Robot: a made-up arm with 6 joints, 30 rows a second.
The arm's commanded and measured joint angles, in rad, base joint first. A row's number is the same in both.
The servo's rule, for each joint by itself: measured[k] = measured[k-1] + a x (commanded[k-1-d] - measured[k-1]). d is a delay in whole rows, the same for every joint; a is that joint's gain. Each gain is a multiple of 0.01, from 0.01 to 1. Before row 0 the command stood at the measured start. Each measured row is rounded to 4 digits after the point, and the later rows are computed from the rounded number. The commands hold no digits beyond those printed.
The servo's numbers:
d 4
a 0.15 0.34 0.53 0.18 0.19 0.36
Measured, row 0:
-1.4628, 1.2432, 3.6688, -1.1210, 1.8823, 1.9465
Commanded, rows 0 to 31:
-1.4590, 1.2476, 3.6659, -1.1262, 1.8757, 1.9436
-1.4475, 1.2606, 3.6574, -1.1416, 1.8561, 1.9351
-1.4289, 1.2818, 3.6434, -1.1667, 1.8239, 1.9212
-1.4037, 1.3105, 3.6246, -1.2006, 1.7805, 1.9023
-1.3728, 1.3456, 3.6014, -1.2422, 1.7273, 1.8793
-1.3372, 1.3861, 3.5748, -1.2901, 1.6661, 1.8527
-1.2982, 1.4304, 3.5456, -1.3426, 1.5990, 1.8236
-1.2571, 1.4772, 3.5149, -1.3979, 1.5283, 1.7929
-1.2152, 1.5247, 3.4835, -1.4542, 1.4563, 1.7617
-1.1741, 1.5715, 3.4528, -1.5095, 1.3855, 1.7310
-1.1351, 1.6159, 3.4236, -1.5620, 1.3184, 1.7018
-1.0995, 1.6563, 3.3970, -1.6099, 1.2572, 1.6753
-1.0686, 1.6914, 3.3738, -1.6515, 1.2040, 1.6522
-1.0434, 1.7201, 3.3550, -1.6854, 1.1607, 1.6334
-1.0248, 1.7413, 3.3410, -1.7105, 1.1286, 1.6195
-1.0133, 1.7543, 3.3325, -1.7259, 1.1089, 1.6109
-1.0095, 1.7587, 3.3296, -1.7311, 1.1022, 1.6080
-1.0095, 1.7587, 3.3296, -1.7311, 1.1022, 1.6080
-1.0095, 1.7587, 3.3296, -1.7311, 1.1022, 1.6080
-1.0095, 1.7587, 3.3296, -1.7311, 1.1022, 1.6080
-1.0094, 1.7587, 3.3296, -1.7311, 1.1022, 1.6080
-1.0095, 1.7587, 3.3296, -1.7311, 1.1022, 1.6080
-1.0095, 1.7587, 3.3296, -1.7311, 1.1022, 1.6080
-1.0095, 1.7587, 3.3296, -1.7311, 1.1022, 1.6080
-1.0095, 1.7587, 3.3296, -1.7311, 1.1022, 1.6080
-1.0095, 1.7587, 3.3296, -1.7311, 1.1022, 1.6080
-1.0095, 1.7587, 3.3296, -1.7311, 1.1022, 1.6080
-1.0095, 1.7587, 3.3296, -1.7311, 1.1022, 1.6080
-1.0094, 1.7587, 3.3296, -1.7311, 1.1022, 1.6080
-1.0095, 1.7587, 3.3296, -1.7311, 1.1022, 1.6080
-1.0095, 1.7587, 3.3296, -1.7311, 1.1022, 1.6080
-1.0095, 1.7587, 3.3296, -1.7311, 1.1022, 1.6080
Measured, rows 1 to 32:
-1.4628, 1.2432, 3.6688, -1.1210, 1.8823, 1.9465
-1.4628, 1.2432, 3.6688, -1.1210, 1.8823, 1.9465
-1.4628, 1.2432, 3.6688, -1.1210, 1.8823, 1.9465
-1.4628, 1.2432, 3.6688, -1.1210, 1.8823, 1.9465
-1.4622, 1.2447, 3.6673, -1.1219, 1.8810, 1.9455
-1.4600, 1.2501, 3.6621, -1.1254, 1.8763, 1.9418
-1.4553, 1.2609, 3.6522, -1.1328, 1.8663, 1.9344
-1.4476, 1.2778, 3.6376, -1.1450, 1.8500, 1.9228
-1.4364, 1.3009, 3.6184, -1.1625, 1.8267, 1.9071
-1.4215, 1.3299, 3.5953, -1.1855, 1.7962, 1.8875
-1.4030, 1.3641, 3.5690, -1.2138, 1.7587, 1.8645
-1.3811, 1.4026, 3.5403, -1.2469, 1.7149, 1.8387
-1.3562, 1.4441, 3.5102, -1.2842, 1.6658, 1.8110
-1.3289, 1.4874, 3.4798, -1.3248, 1.6125, 1.7822
-1.2998, 1.5311, 3.4500, -1.3675, 1.5566, 1.7533
-1.2698, 1.5737, 3.4219, -1.4111, 1.4997, 1.7252
-1.2396, 1.6137, 3.3964, -1.4544, 1.4435, 1.6989
-1.2102, 1.6499, 3.3745, -1.4960, 1.3898, 1.6753
-1.1824, 1.6810, 3.3567, -1.5346, 1.3402, 1.6552
-1.1570, 1.7059, 3.3439, -1.5690, 1.2963, 1.6393
-1.1349, 1.7239, 3.3363, -1.5982, 1.2594, 1.6280
-1.1161, 1.7357, 3.3327, -1.6221, 1.2295, 1.6208
-1.1001, 1.7435, 3.3311, -1.6417, 1.2053, 1.6162
-1.0865, 1.7487, 3.3303, -1.6578, 1.1857, 1.6132
-1.0749, 1.7521, 3.3299, -1.6710, 1.1698, 1.6113
-1.0651, 1.7543, 3.3297, -1.6818, 1.1570, 1.6101
-1.0568, 1.7558, 3.3296, -1.6907, 1.1466, 1.6093
-1.0497, 1.7568, 3.3296, -1.6980, 1.1382, 1.6088
-1.0437, 1.7574, 3.3296, -1.7040, 1.1314, 1.6085
-1.0386, 1.7578, 3.3296, -1.7089, 1.1259, 1.6083
-1.0342, 1.7581, 3.3296, -1.7129, 1.1214, 1.6082
-1.0305, 1.7583, 3.3296, -1.7162, 1.1178, 1.6081

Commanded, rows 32 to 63:
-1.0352, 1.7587, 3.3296, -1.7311, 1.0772, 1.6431
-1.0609, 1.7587, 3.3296, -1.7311, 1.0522, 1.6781
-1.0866, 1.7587, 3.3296, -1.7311, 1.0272, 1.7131
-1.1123, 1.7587, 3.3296, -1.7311, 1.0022, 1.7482
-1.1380, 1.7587, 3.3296, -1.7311, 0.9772, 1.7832
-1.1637, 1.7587, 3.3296, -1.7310, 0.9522, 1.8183
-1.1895, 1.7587, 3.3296, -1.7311, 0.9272, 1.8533
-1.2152, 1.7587, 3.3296, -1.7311, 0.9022, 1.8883
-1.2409, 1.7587, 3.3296, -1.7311, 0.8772, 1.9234
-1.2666, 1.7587, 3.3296, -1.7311, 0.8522, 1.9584
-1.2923, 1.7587, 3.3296, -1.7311, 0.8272, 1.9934
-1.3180, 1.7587, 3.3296, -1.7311, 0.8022, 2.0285
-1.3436, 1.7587, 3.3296, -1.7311, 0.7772, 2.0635
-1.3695, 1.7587, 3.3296, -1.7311, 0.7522, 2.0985
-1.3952, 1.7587, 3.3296, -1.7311, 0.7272, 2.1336
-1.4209, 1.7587, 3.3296, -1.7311, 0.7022, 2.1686
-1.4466, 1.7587, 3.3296, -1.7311, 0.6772, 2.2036
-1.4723, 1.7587, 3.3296, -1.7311, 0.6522, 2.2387
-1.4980, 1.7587, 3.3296, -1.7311, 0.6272, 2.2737
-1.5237, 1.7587, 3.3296, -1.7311, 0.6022, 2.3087
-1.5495, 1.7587, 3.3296, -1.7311, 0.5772, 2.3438
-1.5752, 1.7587, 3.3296, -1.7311, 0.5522, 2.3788
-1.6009, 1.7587, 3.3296, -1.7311, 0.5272, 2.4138
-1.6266, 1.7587, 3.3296, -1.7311, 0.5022, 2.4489
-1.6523, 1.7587, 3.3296, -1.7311, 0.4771, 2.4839
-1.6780, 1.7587, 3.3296, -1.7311, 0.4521, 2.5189
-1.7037, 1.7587, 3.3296, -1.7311, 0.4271, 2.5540
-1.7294, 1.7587, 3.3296, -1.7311, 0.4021, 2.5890
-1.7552, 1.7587, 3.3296, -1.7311, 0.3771, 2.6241
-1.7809, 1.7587, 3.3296, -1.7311, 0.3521, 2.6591
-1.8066, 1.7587, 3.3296, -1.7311, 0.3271, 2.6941
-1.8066, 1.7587, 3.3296, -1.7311, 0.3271, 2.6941
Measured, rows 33 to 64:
-1.0273, 1.7584, 3.3296, -1.7189, 1.1148, 1.6081
-1.0246, 1.7585, 3.3296, -1.7211, 1.1124, 1.6081
-1.0223, 1.7586, 3.3296, -1.7229, 1.1105, 1.6081
-1.0204, 1.7586, 3.3296, -1.7244, 1.1089, 1.6081
-1.0226, 1.7586, 3.3296, -1.7256, 1.1029, 1.6207
-1.0283, 1.7586, 3.3296, -1.7266, 1.0933, 1.6414
-1.0370, 1.7586, 3.3296, -1.7274, 1.0807, 1.6672
-1.0483, 1.7586, 3.3296, -1.7281, 1.0658, 1.6964
-1.0618, 1.7586, 3.3296, -1.7286, 1.0490, 1.7276
-1.0771, 1.7586, 3.3296, -1.7290, 1.0306, 1.7603
-1.0940, 1.7586, 3.3296, -1.7294, 1.0110, 1.7938
-1.1122, 1.7586, 3.3296, -1.7297, 0.9903, 1.8278
-1.1315, 1.7586, 3.3296, -1.7300, 0.9688, 1.8622
-1.1518, 1.7586, 3.3296, -1.7302, 0.9466, 1.8968
-1.1729, 1.7586, 3.3296, -1.7304, 0.9239, 1.9316
-1.1947, 1.7586, 3.3296, -1.7305, 0.9008, 1.9665
-1.2170, 1.7586, 3.3296, -1.7306, 0.8773, 2.0014
-1.2399, 1.7586, 3.3296, -1.7307, 0.8535, 2.0364
-1.2632, 1.7586, 3.3296, -1.7308, 0.8295, 2.0714
-1.2869, 1.7586, 3.3296, -1.7309, 0.8053, 2.1064
-1.3109, 1.7586, 3.3296, -1.7309, 0.7810, 2.1414
-1.3351, 1.7586, 3.3296, -1.7309, 0.7565, 2.1764
-1.3595, 1.7586, 3.3296, -1.7309, 0.7319, 2.2114
-1.3841, 1.7586, 3.3296, -1.7309, 0.7073, 2.2464
-1.4089, 1.7586, 3.3296, -1.7309, 0.6826, 2.2815
-1.4338, 1.7586, 3.3296, -1.7309, 0.6578, 2.3165
-1.4589, 1.7586, 3.3296, -1.7309, 0.6330, 2.3515
-1.4841, 1.7586, 3.3296, -1.7309, 0.6081, 2.3866
-1.5093, 1.7586, 3.3296, -1.7309, 0.5832, 2.4216
-1.5346, 1.7586, 3.3296, -1.7309, 0.5583, 2.4566
-1.5600, 1.7586, 3.3296, -1.7309, 0.5334, 2.4917
-1.5854, 1.7586, 3.3296, -1.7309, 0.5085, 2.5267

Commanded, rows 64 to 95:
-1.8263, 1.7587, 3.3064, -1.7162, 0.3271, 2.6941
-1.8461, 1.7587, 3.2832, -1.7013, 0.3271, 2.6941
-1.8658, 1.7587, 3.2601, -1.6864, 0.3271, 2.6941
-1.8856, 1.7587, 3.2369, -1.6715, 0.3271, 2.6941
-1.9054, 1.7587, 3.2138, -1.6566, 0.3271, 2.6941
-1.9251, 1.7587, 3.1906, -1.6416, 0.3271, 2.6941
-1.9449, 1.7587, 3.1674, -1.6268, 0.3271, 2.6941
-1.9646, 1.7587, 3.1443, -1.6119, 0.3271, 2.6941
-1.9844, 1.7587, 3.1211, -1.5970, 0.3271, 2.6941
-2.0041, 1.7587, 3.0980, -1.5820, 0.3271, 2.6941
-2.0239, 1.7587, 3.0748, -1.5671, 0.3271, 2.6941
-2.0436, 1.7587, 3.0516, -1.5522, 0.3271, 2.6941
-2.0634, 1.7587, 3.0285, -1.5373, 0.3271, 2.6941
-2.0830, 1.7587, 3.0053, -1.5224, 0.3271, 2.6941
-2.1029, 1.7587, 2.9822, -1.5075, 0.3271, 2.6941
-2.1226, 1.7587, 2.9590, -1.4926, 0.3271, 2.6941
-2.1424, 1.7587, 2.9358, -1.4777, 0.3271, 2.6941
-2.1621, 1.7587, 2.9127, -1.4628, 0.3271, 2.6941
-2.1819, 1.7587, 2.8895, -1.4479, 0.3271, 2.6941
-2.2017, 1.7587, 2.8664, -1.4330, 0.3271, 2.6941
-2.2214, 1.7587, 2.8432, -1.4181, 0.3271, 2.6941
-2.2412, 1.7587, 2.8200, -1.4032, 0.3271, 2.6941
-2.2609, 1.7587, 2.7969, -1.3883, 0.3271, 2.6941
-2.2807, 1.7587, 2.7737, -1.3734, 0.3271, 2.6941
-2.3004, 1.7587, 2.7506, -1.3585, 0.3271, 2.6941
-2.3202, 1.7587, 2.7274, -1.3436, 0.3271, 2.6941
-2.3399, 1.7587, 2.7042, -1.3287, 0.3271, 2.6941
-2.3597, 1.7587, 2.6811, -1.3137, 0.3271, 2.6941
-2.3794, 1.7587, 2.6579, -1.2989, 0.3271, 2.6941
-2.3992, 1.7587, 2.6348, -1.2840, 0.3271, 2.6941
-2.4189, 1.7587, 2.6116, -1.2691, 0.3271, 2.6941
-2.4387, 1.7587, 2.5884, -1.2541, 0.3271, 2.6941
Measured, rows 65 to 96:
-1.6109, 1.7586, 3.3296, -1.7309, 0.4835, 2.5618
-1.6364, 1.7586, 3.3296, -1.7309, 0.4585, 2.5968
-1.6619, 1.7586, 3.3296, -1.7309, 0.4335, 2.6318
-1.6836, 1.7586, 3.3296, -1.7309, 0.4133, 2.6542
-1.7050, 1.7586, 3.3173, -1.7283, 0.3969, 2.6686
-1.7262, 1.7586, 3.2992, -1.7234, 0.3836, 2.6778
-1.7471, 1.7586, 3.2785, -1.7167, 0.3729, 2.6837
-1.7679, 1.7586, 3.2565, -1.7086, 0.3642, 2.6874
-1.7885, 1.7586, 3.2339, -1.6992, 0.3572, 2.6898
-1.8090, 1.7586, 3.2110, -1.6888, 0.3515, 2.6913
-1.8294, 1.7586, 3.1879, -1.6776, 0.3469, 2.6923
-1.8497, 1.7586, 3.1648, -1.6658, 0.3431, 2.6929
-1.8699, 1.7586, 3.1416, -1.6534, 0.3401, 2.6933
-1.8900, 1.7586, 3.1185, -1.6405, 0.3376, 2.6936
-1.9101, 1.7586, 3.0953, -1.6273, 0.3356, 2.6938
-1.9301, 1.7586, 3.0721, -1.6138, 0.3340, 2.6939
-1.9501, 1.7586, 3.0490, -1.6000, 0.3327, 2.6940
-1.9700, 1.7586, 3.0258, -1.5860, 0.3316, 2.6940
-1.9899, 1.7586, 3.0027, -1.5719, 0.3307, 2.6940
-2.0098, 1.7586, 2.9795, -1.5576, 0.3300, 2.6940
-2.0297, 1.7586, 2.9563, -1.5432, 0.3294, 2.6940
-2.0496, 1.7586, 2.9332, -1.5287, 0.3290, 2.6940
-2.0694, 1.7586, 2.9100, -1.5142, 0.3286, 2.6940
-2.0892, 1.7586, 2.8869, -1.4996, 0.3283, 2.6940
-2.1090, 1.7586, 2.8637, -1.4849, 0.3281, 2.6940
-2.1288, 1.7586, 2.8405, -1.4702, 0.3279, 2.6940
-2.1486, 1.7586, 2.8174, -1.4555, 0.3277, 2.6940
-2.1684, 1.7586, 2.7942, -1.4407, 0.3276, 2.6940
-2.1882, 1.7586, 2.7711, -1.4259, 0.3275, 2.6940
-2.2080, 1.7586, 2.7479, -1.4111, 0.3274, 2.6940
-2.2278, 1.7586, 2.7247, -1.3963, 0.3273, 2.6940
-2.2476, 1.7586, 2.7016, -1.3814, 0.3273, 2.6940

